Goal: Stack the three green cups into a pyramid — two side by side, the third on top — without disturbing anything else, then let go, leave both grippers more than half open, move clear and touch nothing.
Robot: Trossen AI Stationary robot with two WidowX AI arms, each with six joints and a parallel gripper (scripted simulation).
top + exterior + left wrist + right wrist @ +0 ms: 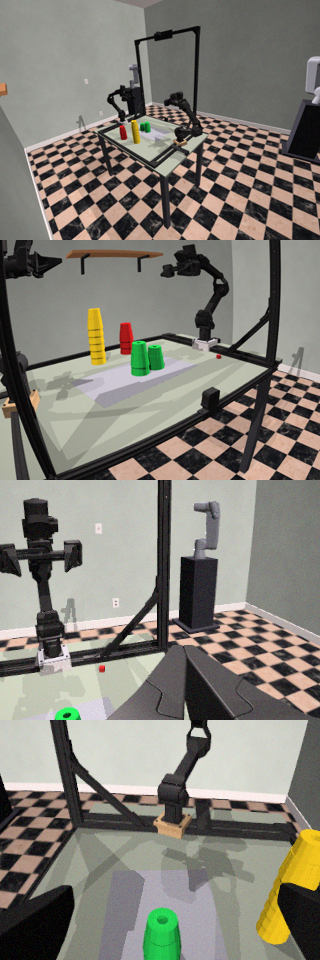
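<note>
My left gripper is now 40 mm short of the grey mat, 300 mm to the left of it and 420 mm above it. Also, from my left hand: red cube 80 mm behind, 670 mm to the right, 410 mm below.
</note>
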